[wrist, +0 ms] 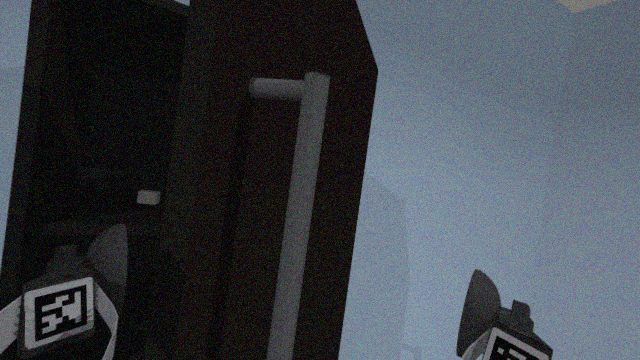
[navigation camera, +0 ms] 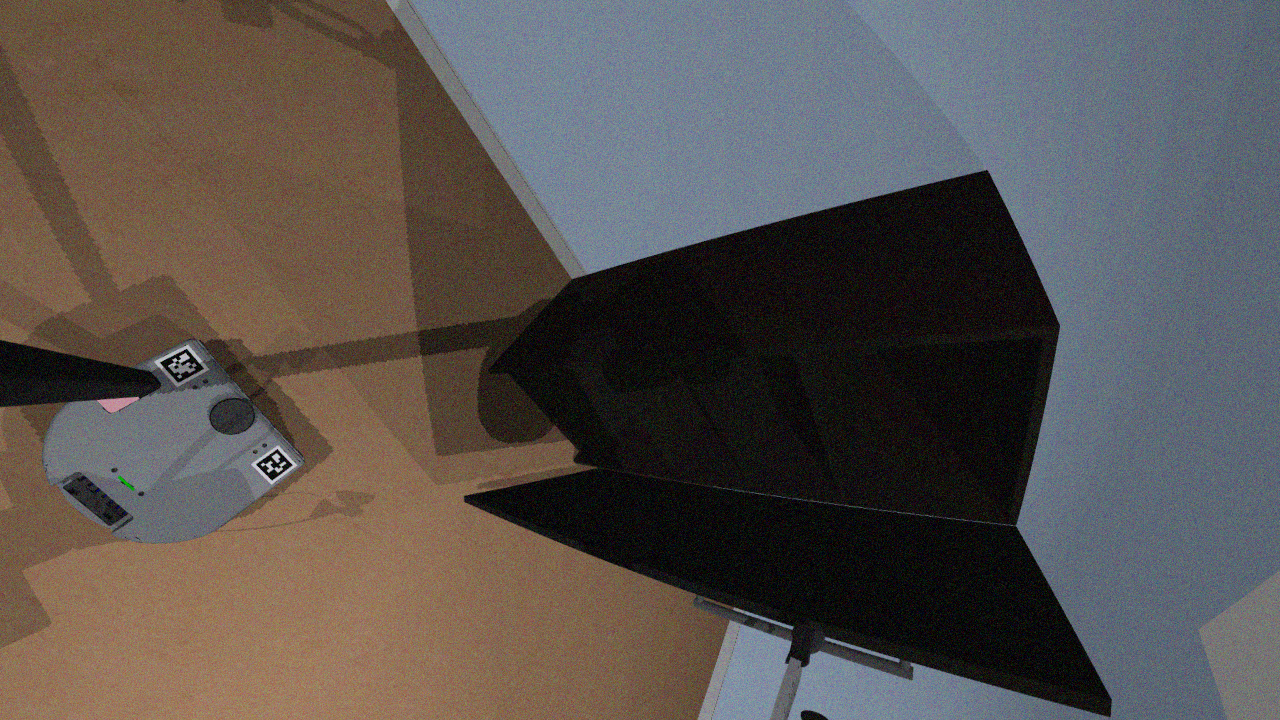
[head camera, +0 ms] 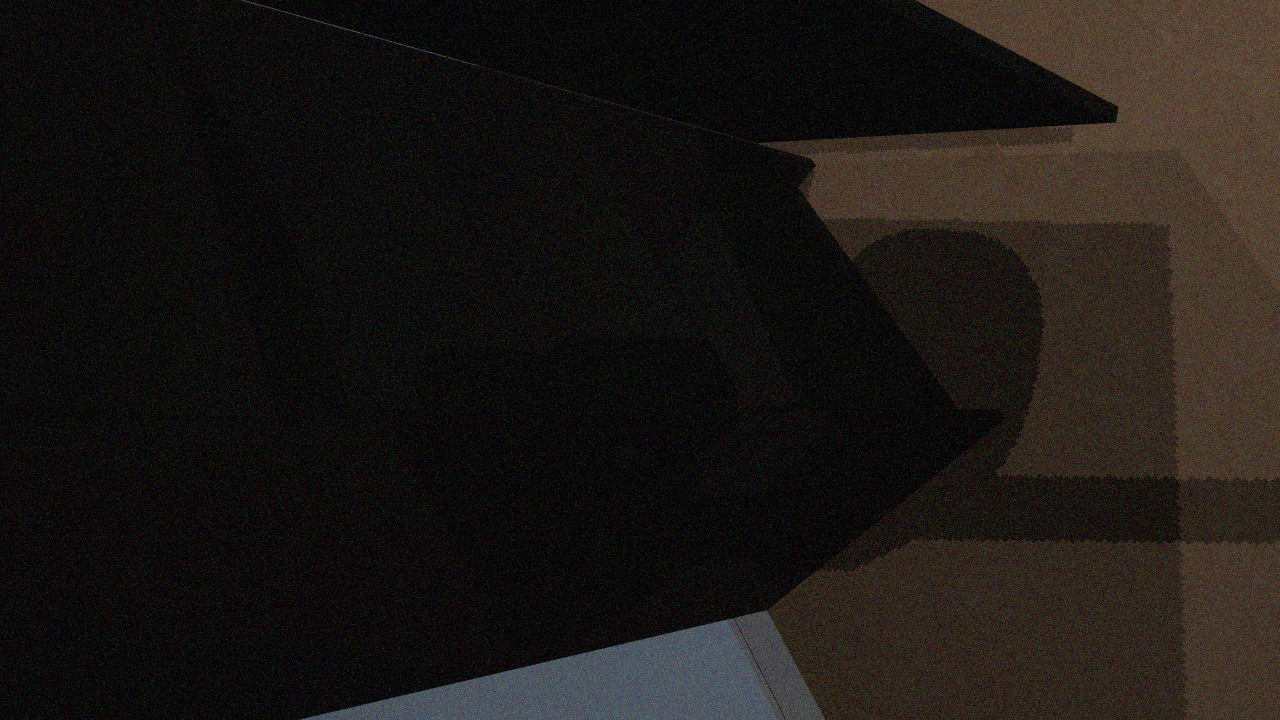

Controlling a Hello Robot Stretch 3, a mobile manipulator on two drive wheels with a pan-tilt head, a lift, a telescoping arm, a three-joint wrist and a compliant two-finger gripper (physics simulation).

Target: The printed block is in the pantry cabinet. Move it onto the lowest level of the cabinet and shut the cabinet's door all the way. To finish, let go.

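Frame: origin at the robot's base, x ahead, y left, z up, level; metres.
Where they show: gripper, fingertip midpoint: (wrist: 299,276) (navigation camera: 816,669); robot's base, origin of the base link: (navigation camera: 231,413).
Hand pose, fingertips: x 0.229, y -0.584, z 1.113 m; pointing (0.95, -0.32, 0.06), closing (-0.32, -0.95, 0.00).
Note:
Things, the pixels of their top centre, and the offset from my fingertips. "spot": a spot on its surface instead. Level surfaces: height alone.
- small pale block, middle of its top: (wrist: 149,191) 0.687 m ahead, 0.148 m left, 0.042 m down
- grey bar handle, surface spot: (wrist: 300,200) (navigation camera: 848,659) spot: 0.028 m ahead, 0.004 m right, 0.036 m up
- brown floor, its level: 1.113 m down
The pantry cabinet (head camera: 537,358) (navigation camera: 805,268) (wrist: 30,125) is very dark. Its door (head camera: 895,80) (navigation camera: 805,555) (wrist: 345,150) stands open. A small pale block (wrist: 148,197) shows inside the cabinet in the wrist view, left of the door; its print and its level cannot be made out. The block cannot be made out in the head and navigation views. The grey bar handle (navigation camera: 863,658) (wrist: 300,200) is on the door's outer face. My gripper (navigation camera: 810,677) (wrist: 299,276) is open, its fingers wide apart, near the handle. In the wrist view the handle appears between the fingers, with neither finger closed on it.
My wheeled base (navigation camera: 170,447) stands on the brown floor (head camera: 1226,402) (navigation camera: 313,582) at the left of the navigation view. A blue-grey wall (head camera: 608,671) (navigation camera: 716,107) (wrist: 500,150) runs beside the cabinet, with a pale baseboard (navigation camera: 487,134) at its foot. Dark shadows lie across the floor.

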